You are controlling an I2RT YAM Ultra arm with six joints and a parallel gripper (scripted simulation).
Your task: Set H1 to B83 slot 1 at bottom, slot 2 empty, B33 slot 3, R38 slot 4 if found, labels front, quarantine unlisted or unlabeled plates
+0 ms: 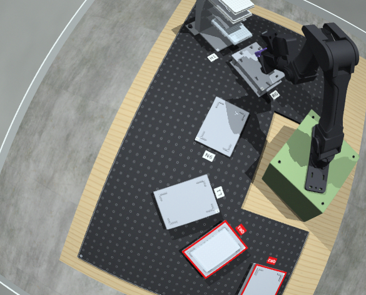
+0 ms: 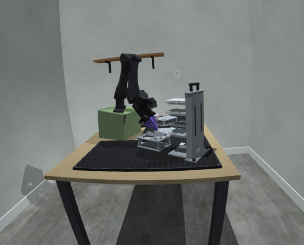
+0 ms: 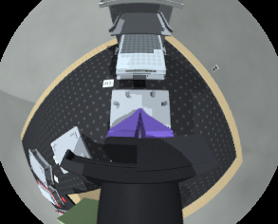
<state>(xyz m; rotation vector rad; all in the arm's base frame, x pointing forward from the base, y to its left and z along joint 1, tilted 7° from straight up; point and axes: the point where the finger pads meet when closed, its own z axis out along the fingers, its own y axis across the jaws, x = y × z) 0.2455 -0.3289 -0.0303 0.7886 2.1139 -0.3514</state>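
Now: the regrip nest RG 5 cm below my hand, 2 cm behind it and 1 cm to the left of it. Also, from my hand: plate hotel H1: 18 cm ahead, 16 cm to the right, 5 cm above; landing nest L1: 51 cm to the left, 11 cm ahead, 6 cm below; recovery nest N6: 25 cm to the left, 10 cm below, 6 cm ahead.
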